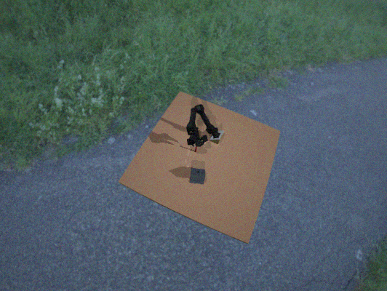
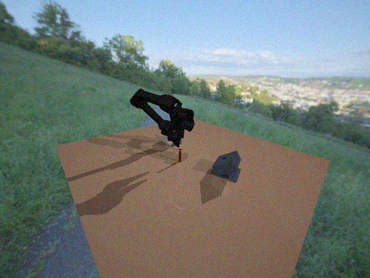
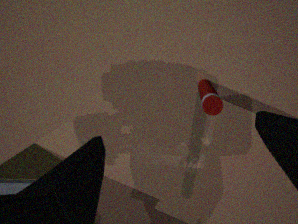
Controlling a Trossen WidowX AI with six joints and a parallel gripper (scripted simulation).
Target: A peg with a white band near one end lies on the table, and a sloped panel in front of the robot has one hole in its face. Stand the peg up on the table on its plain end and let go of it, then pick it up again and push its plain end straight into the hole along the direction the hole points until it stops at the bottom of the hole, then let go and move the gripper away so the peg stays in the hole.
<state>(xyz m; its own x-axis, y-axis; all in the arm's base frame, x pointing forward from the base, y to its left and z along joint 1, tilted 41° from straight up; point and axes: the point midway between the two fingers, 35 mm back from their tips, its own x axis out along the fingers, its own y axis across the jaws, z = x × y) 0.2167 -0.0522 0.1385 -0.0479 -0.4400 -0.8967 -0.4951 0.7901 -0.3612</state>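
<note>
The red peg lies 6 cm below my gripper tip, 2 cm to the right of it and 1 cm ahead of it. From my gripper tip the other things lie so: dark sloped panel: 25 cm ahead, 10 cm to the left, 6 cm below.
</note>
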